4 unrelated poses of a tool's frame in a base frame.
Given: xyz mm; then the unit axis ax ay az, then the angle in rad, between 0 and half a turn.
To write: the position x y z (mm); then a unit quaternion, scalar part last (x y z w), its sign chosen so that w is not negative. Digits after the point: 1 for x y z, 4 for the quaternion.
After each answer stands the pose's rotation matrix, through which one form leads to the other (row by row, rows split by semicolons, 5 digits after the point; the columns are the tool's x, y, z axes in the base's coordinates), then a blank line. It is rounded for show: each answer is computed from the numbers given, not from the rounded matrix.
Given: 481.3, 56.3, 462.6, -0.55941, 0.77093, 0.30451, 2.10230
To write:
481.3, 56.3, 462.6, -0.4856, 0.6692, 0.2643, 0.4966
-0.03528 -0.91235 0.40789; -0.38734 0.38873 0.83598; -0.92126 -0.12850 -0.36711

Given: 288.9, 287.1, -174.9, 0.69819, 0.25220, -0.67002, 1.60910
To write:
288.9, 287.1, -174.9, 0.5031, 0.1817, -0.4828, 0.6934
0.46784 0.85235 -0.23370; -0.48670 0.02775 -0.87313; -0.73773 0.52223 0.42782

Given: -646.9, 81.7, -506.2, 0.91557, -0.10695, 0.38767, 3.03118
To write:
-646.9, 81.7, -506.2, 0.9142, -0.1068, 0.3871, 0.0552
0.67753 -0.23796 0.69594; -0.15253 -0.97110 -0.18356; 0.71951 0.01821 -0.69425

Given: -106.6, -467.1, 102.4, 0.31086, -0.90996, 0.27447, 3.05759
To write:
-106.6, -467.1, 102.4, 0.3106, -0.9092, 0.2742, 0.0420
-0.80355 -0.58777 0.09399; -0.54172 0.65667 -0.52472; 0.24669 -0.47255 -0.84607

